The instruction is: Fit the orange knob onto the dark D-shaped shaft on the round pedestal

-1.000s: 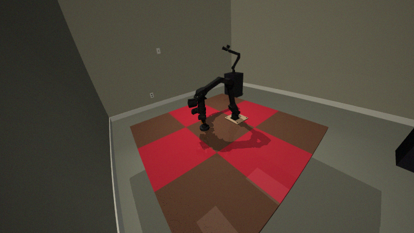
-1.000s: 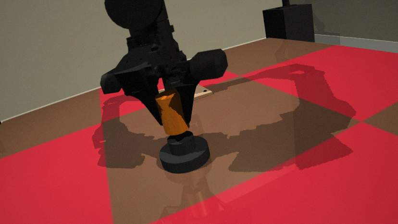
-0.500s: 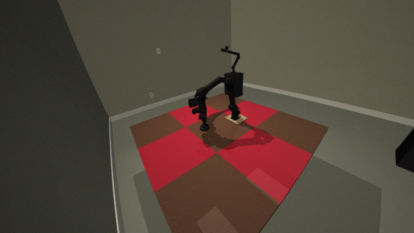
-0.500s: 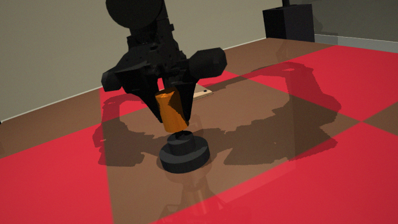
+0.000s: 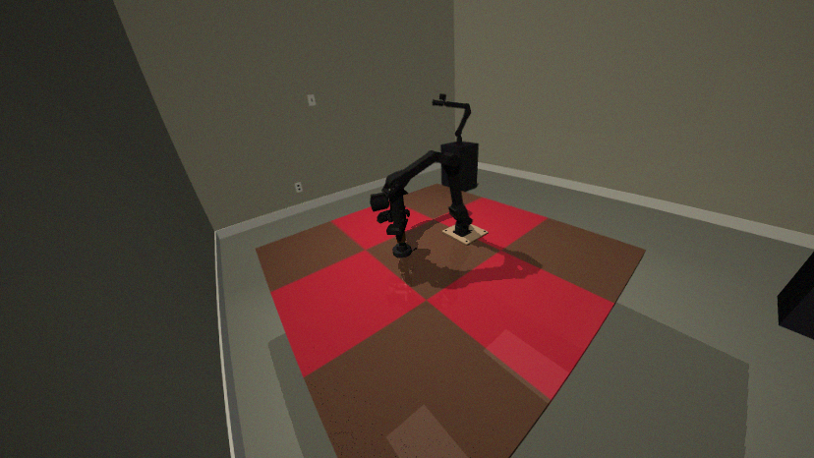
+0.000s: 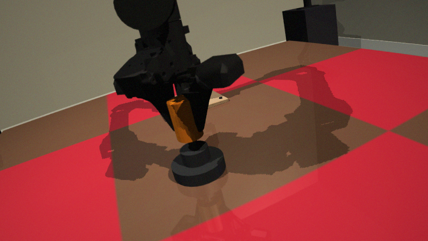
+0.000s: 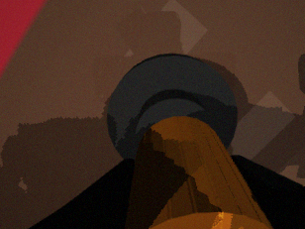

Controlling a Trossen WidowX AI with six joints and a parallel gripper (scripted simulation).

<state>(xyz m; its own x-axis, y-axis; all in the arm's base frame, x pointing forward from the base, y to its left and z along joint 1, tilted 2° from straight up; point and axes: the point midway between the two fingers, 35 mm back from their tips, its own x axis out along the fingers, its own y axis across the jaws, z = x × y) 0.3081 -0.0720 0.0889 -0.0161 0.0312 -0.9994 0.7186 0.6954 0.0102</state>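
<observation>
My gripper tip is now 2 cm below the orange knob. The rest, counted from my gripper tip: dark round pedestal 4 cm below.
</observation>
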